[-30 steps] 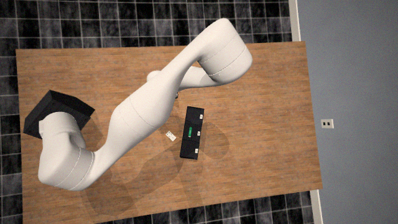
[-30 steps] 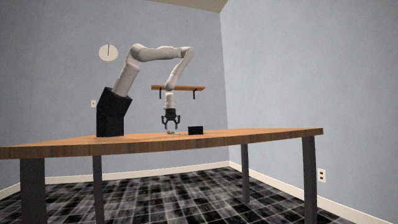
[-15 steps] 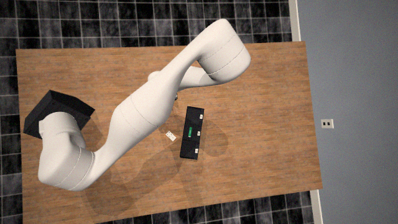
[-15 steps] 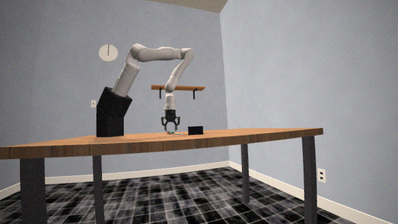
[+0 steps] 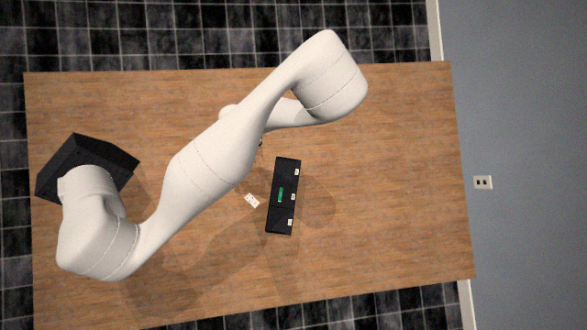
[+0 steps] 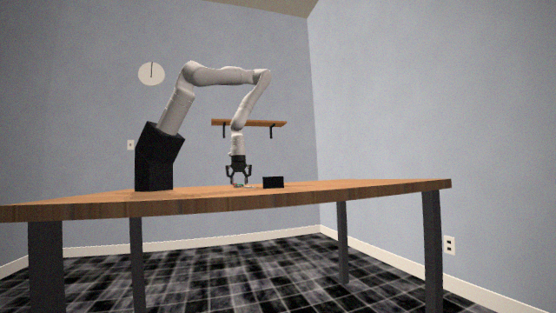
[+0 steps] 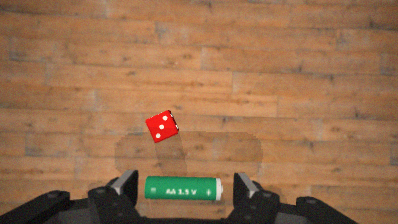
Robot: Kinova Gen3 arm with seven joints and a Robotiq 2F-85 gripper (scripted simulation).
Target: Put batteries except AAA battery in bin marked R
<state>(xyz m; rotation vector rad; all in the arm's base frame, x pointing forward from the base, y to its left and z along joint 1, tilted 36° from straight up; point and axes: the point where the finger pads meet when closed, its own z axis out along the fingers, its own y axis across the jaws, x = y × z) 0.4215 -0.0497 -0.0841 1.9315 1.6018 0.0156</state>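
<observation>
My hand is 30 mm past the red battery, 40 mm to the left of it and 20 mm above it. From my hand the other things lie so: red die: 40 mm to the left, 10 mm below; tiny white thing: 40 mm behind, 90 mm to the right, 10 mm below; flat white item: 30 mm behind, 180 mm to the right, 20 mm below.
</observation>
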